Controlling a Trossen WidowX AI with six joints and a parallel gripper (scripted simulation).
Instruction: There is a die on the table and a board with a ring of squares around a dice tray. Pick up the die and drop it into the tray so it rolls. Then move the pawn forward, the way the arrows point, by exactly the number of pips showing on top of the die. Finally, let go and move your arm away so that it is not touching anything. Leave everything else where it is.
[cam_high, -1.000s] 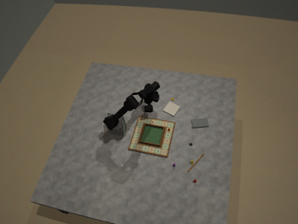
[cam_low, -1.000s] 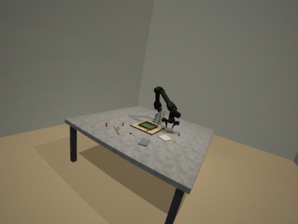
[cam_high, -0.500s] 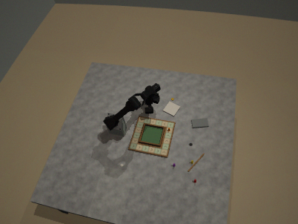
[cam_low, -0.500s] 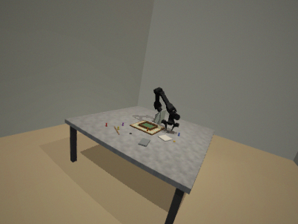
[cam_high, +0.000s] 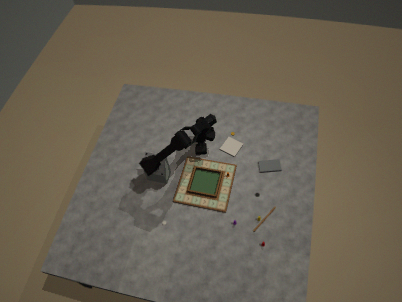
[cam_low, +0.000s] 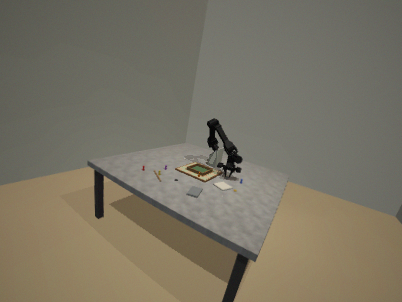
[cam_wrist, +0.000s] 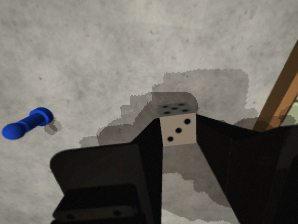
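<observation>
Now: the orange pawn 19 cm ahead of my gripper tip, 15 cm to the right of it and 2 cm above it. From my gripper tip the other things lie so: blue pawn 2 cm behind, 12 cm to the left, 1 cm above; white card 16 cm ahead, 5 cm to the left, 1 cm below; white die right at my gripper tip.
</observation>
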